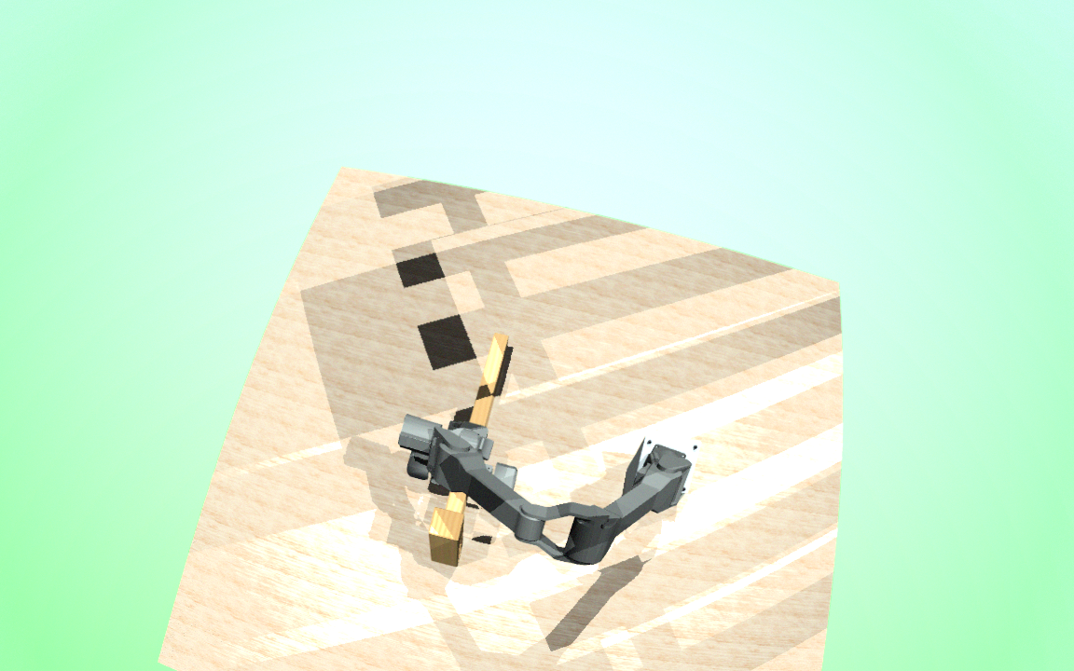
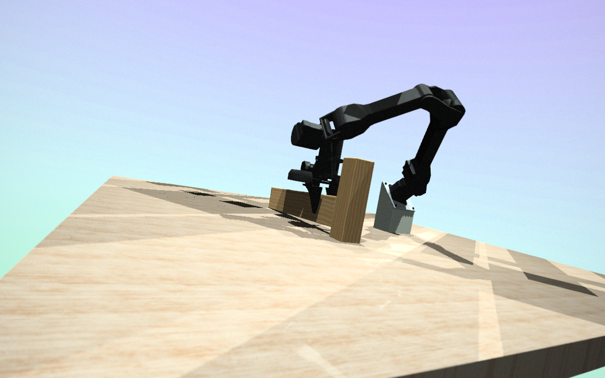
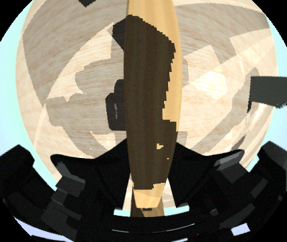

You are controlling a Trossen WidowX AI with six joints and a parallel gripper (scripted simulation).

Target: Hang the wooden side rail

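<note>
My gripper tip is now 12 cm to the right of the upright headboard post, 4 cm below it and 1 cm past it.
</note>
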